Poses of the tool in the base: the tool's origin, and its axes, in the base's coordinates. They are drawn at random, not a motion.
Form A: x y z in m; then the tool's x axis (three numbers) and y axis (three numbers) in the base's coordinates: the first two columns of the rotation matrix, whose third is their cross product.
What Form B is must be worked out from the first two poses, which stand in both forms.
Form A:
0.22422, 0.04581, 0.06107, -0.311, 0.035, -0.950, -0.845, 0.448, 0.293
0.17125, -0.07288, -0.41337, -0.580, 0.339, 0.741, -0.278, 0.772, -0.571
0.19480, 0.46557, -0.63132, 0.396, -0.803, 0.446, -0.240, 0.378, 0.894
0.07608, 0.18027, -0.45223, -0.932, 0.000, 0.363, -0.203, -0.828, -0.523
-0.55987, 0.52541, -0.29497, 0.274, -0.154, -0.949, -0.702, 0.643, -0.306
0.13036, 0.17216, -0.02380, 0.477, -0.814, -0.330, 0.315, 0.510, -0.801
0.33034, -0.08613, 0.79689, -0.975, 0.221, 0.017, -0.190, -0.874, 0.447
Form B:
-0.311, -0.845, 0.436; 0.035, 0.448, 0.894; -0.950, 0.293, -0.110; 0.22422, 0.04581, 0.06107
-0.580, -0.278, -0.766; 0.339, 0.772, -0.537; 0.741, -0.571, -0.354; 0.17125, -0.07288, -0.41337
0.396, -0.240, -0.886; -0.803, 0.378, -0.461; 0.446, 0.894, -0.043; 0.19480, 0.46557, -0.63132
-0.932, -0.203, 0.301; 0.000, -0.828, -0.561; 0.363, -0.523, 0.772; 0.07608, 0.18027, -0.45223
0.274, -0.702, 0.657; -0.154, 0.643, 0.750; -0.949, -0.306, 0.068; -0.55987, 0.52541, -0.29497
0.477, 0.315, 0.820; -0.814, 0.510, 0.278; -0.330, -0.801, 0.500; 0.13036, 0.17216, -0.02380
-0.975, -0.190, 0.114; 0.221, -0.874, 0.433; 0.017, 0.447, 0.894; 0.33034, -0.08613, 0.79689

